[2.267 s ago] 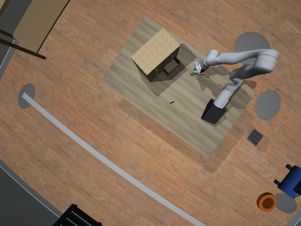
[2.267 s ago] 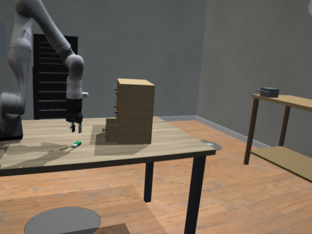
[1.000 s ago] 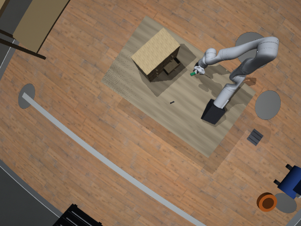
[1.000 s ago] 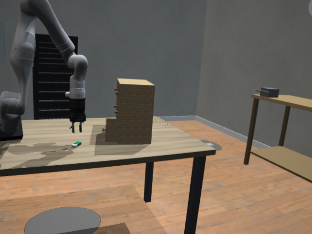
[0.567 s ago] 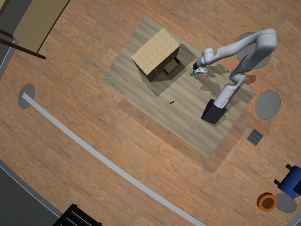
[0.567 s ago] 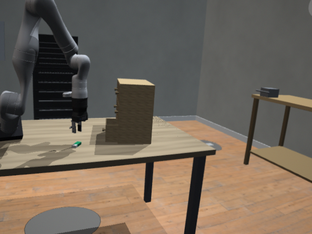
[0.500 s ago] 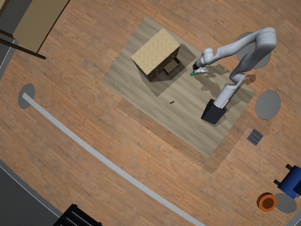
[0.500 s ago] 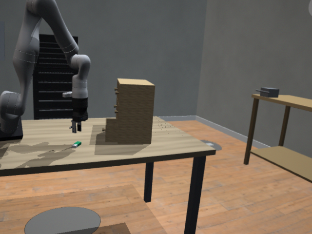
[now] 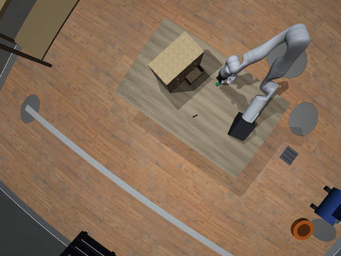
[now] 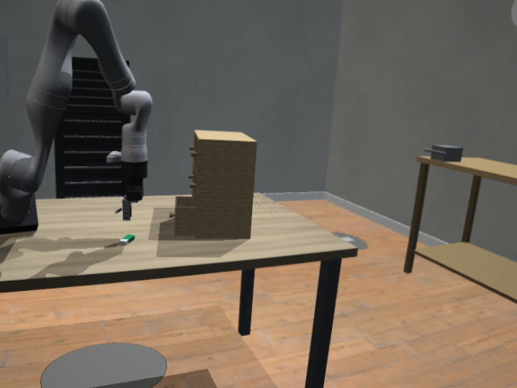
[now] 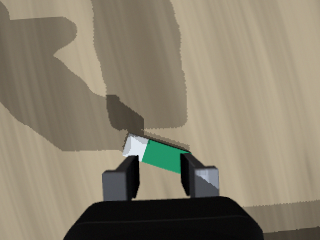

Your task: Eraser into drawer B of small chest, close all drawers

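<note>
Right now the eraser is 90 mm below my hand, 10 mm to the right of it and 10 mm behind it. Also, from my hand: drawer: 250 mm ahead, 60 mm below, 50 mm to the left; then dark object: 340 mm to the left, 90 mm below, 30 mm ahead.
</note>
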